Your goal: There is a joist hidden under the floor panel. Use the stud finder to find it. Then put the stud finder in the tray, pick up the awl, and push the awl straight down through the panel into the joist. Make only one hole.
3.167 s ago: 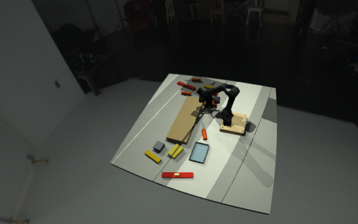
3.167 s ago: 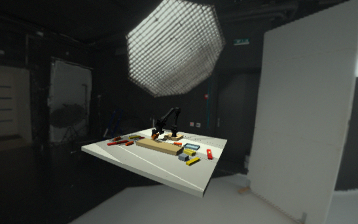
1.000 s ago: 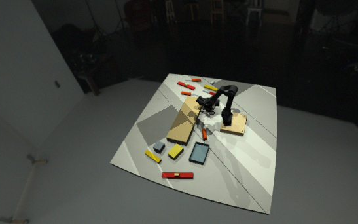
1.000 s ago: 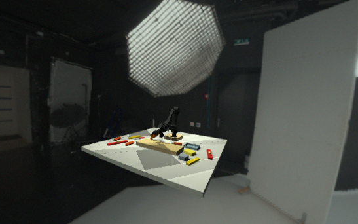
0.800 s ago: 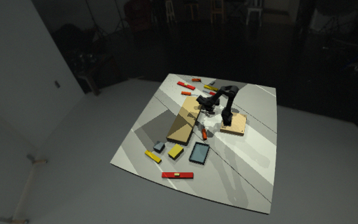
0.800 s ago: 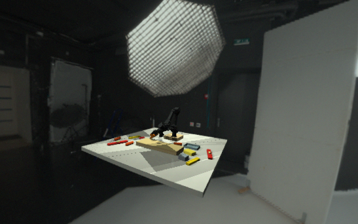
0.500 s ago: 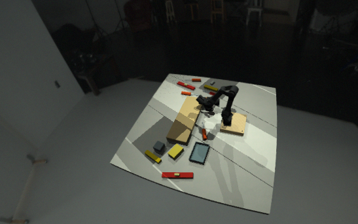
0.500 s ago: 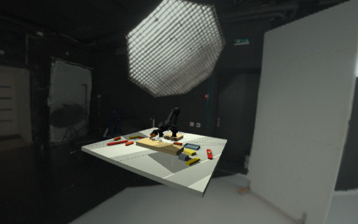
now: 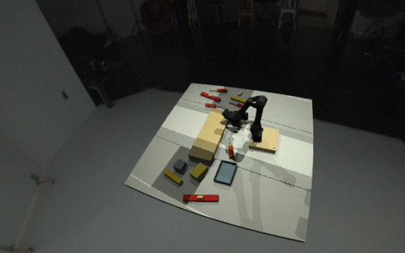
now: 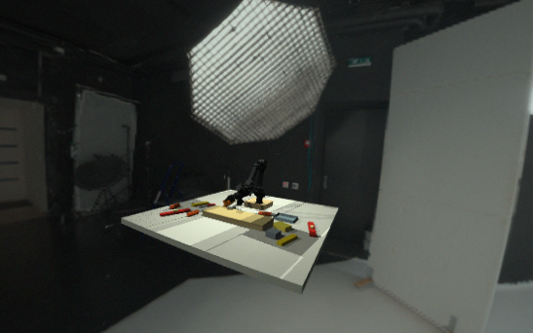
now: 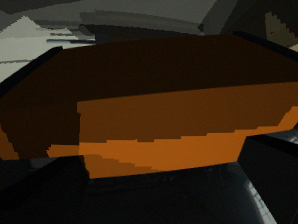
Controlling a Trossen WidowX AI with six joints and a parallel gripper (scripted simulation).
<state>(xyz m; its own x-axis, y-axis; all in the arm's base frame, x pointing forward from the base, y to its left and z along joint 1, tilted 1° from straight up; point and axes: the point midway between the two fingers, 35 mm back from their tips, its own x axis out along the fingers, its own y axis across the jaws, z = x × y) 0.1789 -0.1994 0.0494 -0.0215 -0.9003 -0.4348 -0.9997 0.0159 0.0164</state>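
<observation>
Right now the awl is 2 cm behind my gripper tip, 3 cm to the right of it and 8 cm below it. From my gripper tip the other things lie so: blue-grey tray (2 cm ahead, 52 cm to the left, 7 cm below); then stud finder (2 cm behind, 1 cm below); then yellow block (20 cm ahead, 54 cm to the left, 7 cm below).
</observation>
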